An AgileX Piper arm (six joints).
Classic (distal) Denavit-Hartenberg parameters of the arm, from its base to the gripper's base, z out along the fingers. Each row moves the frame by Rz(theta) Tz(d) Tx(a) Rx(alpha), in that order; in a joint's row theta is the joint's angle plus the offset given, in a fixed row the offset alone. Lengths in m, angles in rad.
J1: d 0.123; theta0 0; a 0; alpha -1.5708
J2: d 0; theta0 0.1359; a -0.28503; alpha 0
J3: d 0; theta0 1.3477; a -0.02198; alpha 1.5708
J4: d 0.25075; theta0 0; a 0; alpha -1.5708
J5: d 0; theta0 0; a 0; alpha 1.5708
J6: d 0.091; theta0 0; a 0; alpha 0
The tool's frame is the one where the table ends.
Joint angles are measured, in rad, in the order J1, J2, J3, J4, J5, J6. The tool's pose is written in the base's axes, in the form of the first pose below.
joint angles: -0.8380, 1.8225, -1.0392, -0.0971, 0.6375, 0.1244
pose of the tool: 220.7 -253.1 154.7 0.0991 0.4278 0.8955 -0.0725
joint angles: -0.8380, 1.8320, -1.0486, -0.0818, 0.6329, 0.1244
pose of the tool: 223.3 -254.6 153.7 0.1031 0.4327 0.8930 -0.0683
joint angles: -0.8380, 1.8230, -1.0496, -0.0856, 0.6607, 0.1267
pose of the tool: 221.3 -253.0 156.4 0.0942 0.4334 0.8938 -0.0669
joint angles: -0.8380, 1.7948, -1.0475, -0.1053, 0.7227, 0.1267
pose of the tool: 215.5 -248.9 164.2 0.0745 0.4293 0.8975 -0.0686
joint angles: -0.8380, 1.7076, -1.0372, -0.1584, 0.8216, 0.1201
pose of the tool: 202.0 -240.2 188.7 0.0555 0.4145 0.9041 -0.0873
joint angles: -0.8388, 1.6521, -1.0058, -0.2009, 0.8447, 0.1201
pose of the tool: 191.4 -233.3 198.4 0.0494 0.4040 0.9074 -0.1043
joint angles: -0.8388, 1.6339, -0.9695, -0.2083, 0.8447, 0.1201
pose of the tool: 185.2 -227.2 195.2 0.0402 0.4016 0.9091 -0.1034
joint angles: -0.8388, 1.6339, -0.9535, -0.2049, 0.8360, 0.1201
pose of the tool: 183.7 -225.0 191.5 0.0375 0.4018 0.9095 -0.1001
